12 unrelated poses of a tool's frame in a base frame.
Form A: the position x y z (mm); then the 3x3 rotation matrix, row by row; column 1 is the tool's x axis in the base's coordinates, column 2 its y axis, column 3 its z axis. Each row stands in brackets.
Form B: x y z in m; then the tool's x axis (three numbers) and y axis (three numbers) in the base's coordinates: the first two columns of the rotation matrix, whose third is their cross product. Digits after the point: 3 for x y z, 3 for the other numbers.
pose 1, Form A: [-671 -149 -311], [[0.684 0.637 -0.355], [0.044 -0.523 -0.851], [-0.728 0.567 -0.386]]
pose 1, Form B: -0.671 -0.149 -0.311 0.684 0.044 -0.728 0.637 -0.523 0.567
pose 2, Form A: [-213 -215 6], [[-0.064 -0.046 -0.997], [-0.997 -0.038 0.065], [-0.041 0.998 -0.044]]
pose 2, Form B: -0.213 -0.215 0.006 -0.064 -0.997 -0.041 -0.046 -0.038 0.998
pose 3, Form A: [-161 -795 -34], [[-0.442 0.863 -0.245], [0.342 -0.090 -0.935], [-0.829 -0.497 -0.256]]
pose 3, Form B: -0.161 -0.795 -0.034 -0.442 0.342 -0.829 0.863 -0.090 -0.497
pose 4, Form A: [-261 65 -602], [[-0.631 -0.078 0.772], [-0.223 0.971 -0.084], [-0.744 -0.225 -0.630]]
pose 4, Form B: -0.261 0.065 -0.602 -0.631 -0.223 -0.744 -0.078 0.971 -0.225
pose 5, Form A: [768 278 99], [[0.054 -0.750 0.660], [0.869 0.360 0.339], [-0.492 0.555 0.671]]
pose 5, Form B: 0.768 0.278 0.099 0.054 0.869 -0.492 -0.750 0.360 0.555
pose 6, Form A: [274 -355 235], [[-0.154 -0.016 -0.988], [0.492 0.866 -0.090], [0.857 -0.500 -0.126]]
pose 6, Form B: 0.274 -0.355 0.235 -0.154 0.492 0.857 -0.016 0.866 -0.500
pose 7, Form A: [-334 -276 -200], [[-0.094 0.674 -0.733], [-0.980 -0.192 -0.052], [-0.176 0.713 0.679]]
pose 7, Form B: -0.334 -0.276 -0.200 -0.094 -0.980 -0.176 0.674 -0.192 0.713
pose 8, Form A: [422 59 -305], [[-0.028 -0.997 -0.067], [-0.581 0.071 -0.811], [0.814 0.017 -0.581]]
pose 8, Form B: 0.422 0.059 -0.305 -0.028 -0.581 0.814 -0.997 0.071 0.017
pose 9, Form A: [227 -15 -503], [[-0.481 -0.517 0.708], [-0.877 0.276 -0.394], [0.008 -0.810 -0.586]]
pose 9, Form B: 0.227 -0.015 -0.503 -0.481 -0.877 0.008 -0.517 0.276 -0.810
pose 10, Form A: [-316 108 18], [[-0.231 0.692 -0.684], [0.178 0.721 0.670], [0.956 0.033 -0.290]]
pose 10, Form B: -0.316 0.108 0.018 -0.231 0.178 0.956 0.692 0.721 0.033
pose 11, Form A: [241 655 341], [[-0.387 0.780 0.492], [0.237 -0.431 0.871], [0.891 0.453 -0.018]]
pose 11, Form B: 0.241 0.655 0.341 -0.387 0.237 0.891 0.780 -0.431 0.453
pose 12, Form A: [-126 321 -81], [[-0.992 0.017 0.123], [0.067 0.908 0.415], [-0.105 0.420 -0.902]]
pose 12, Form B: -0.126 0.321 -0.081 -0.992 0.067 -0.105 0.017 0.908 0.420
